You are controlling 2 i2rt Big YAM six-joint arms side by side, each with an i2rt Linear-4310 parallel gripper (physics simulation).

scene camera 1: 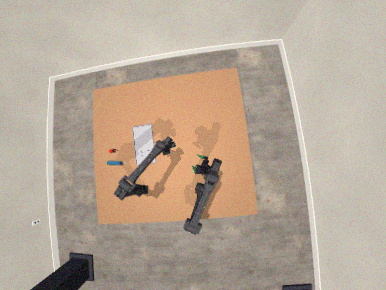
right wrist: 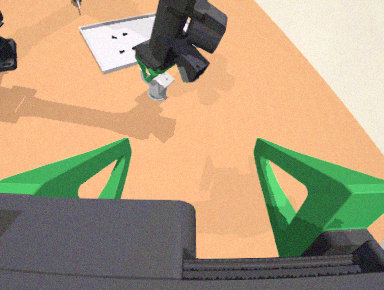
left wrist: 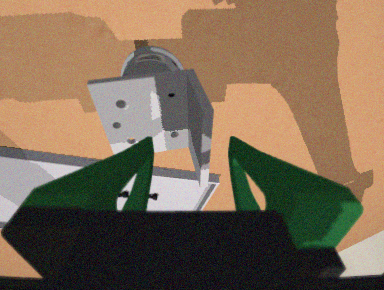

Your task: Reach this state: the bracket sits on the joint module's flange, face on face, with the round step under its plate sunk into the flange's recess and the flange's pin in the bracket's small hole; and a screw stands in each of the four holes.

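Frame: origin at the left arm's base, x right, y ahead, z up, level; metres.
Seen in the pictures: left gripper, fingertip midpoint: (right wrist: 153, 76) (left wrist: 191, 145); right gripper, fingertip midpoint: (scene camera 1: 194, 160) (right wrist: 192, 144); left arm's base, link origin: (scene camera 1: 142, 189) (right wrist: 1, 57); right arm's base, link origin: (scene camera 1: 201, 187).
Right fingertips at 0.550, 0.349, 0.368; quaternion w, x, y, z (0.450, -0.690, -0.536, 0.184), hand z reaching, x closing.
Note:
Pixels of each thing's top centre, then the offset from my right fingertips to it, as dx, dy, dz. "pt": a spot on its surface instead.
- white tray, top centre: (left wrist: 77, 207) (right wrist: 146, 34) (scene camera 1: 143, 144) -0.571, +0.121, -0.352
- blue-handled tool, surface spot: (scene camera 1: 114, 163) pt -0.868, -0.102, -0.328
- small red item, top centre: (scene camera 1: 113, 150) -0.903, +0.036, -0.334
The light grey L-shaped bracket (left wrist: 137, 107) (right wrist: 164, 80) rests on top of the round joint module (left wrist: 151, 61) (right wrist: 157, 93). In the left wrist view its holed plate looks tilted and its upright wall stands at the right. No screws show in the visible holes; the step, recess and pin are hidden. My left gripper (left wrist: 191, 145) is part open above the bracket, its fingers apart with the wall's far end between them, not gripped. My right gripper (scene camera 1: 195, 162) (right wrist: 192, 144) is wide open and empty, away from the bracket. Small black screws (left wrist: 153, 196) (right wrist: 122, 51) lie in the tray.
The white tray (scene camera 1: 142, 132) (left wrist: 20, 182) (right wrist: 103, 60) lies beside the module. A blue-handled tool (scene camera 1: 114, 163) and a small red item (scene camera 1: 113, 151) lie left of it in the scene view. The left arm (scene camera 1: 145, 167) reaches over the tray's lower corner.

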